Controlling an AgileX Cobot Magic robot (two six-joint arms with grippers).
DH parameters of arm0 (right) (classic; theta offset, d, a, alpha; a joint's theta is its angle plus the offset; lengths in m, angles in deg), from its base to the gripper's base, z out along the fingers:
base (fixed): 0 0 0 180
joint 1: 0 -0.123 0 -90
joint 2: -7.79 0 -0.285 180
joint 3: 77.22 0 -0.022 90
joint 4: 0 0.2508 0 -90
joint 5: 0 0 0.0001 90
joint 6: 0 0.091 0 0
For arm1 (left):
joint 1: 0 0.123 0 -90
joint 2: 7.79 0 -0.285 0
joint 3: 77.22 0 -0.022 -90
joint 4: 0 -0.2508 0 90
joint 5: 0 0 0.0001 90
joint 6: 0 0.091 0 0
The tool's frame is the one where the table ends.
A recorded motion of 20 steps. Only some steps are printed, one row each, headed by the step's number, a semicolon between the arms.
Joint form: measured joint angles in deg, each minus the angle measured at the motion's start. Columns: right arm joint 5, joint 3, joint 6, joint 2, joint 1, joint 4; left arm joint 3, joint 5, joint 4, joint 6, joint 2, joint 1.
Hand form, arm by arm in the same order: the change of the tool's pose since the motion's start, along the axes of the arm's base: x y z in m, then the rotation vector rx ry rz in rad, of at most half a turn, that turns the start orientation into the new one. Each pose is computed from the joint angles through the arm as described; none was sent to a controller.
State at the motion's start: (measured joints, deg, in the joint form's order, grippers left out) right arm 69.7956 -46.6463 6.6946 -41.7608 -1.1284 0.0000; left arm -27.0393 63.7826 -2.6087 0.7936 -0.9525 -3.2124
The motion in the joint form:
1: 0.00 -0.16 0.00 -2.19 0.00 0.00; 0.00 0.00 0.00 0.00 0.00 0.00
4: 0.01 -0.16 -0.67 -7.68 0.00 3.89; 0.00 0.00 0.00 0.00 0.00 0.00
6: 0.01 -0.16 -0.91 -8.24 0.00 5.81; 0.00 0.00 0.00 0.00 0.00 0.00
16: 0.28 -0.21 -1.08 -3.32 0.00 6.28; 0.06 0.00 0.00 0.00 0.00 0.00
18: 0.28 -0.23 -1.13 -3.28 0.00 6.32; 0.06 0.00 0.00 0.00 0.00 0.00
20: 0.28 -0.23 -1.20 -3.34 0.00 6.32; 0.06 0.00 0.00 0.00 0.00 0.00
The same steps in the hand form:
1: 0.0077 0.0002 -0.0033 -0.0007 0.0354 0.0000; 0.0000 0.0000 0.0000 0.0000 0.0000 0.0000
4: 0.0262 0.0063 -0.0147 0.0598 0.1322 0.0177; 0.0000 0.0000 0.0000 0.0000 0.0000 0.0000
6: 0.0279 0.0092 -0.0158 0.0912 0.1422 0.0246; 0.0000 0.0000 0.0000 0.0000 0.0000 0.0000
16: 0.0110 0.0096 -0.0050 0.0983 0.0601 0.0327; 0.0001 0.0000 -0.0003 0.0001 0.0010 0.0000
18: 0.0109 0.0096 -0.0048 0.0986 0.0590 0.0336; 0.0001 0.0000 -0.0003 0.0001 0.0010 0.0000
20: 0.0111 0.0096 -0.0049 0.0980 0.0600 0.0346; 0.0001 0.0000 -0.0003 0.0001 0.0010 0.0000

